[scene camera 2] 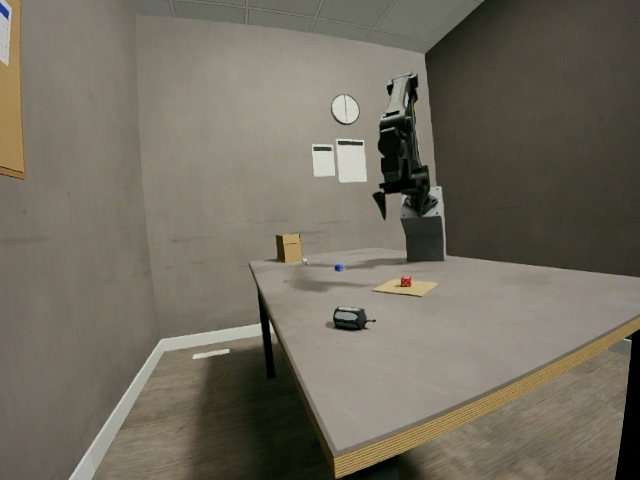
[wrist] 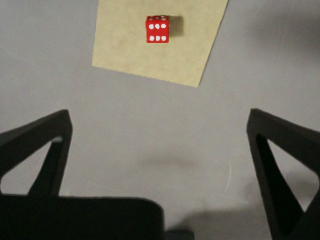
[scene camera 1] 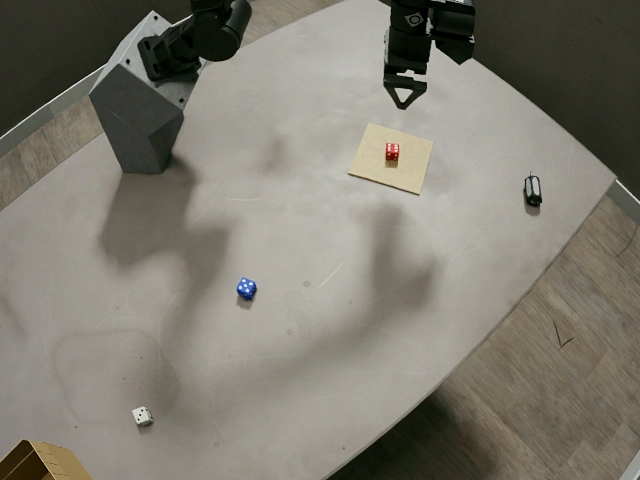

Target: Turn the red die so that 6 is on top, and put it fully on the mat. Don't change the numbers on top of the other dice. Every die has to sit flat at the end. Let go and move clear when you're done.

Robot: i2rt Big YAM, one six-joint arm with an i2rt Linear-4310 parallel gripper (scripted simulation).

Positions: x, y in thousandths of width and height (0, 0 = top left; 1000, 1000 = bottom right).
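Observation:
The gripper (scene camera 1: 627, 186) is visible to scene camera 1, and the wrist view shows the gripper (wrist: 498, 494) too.

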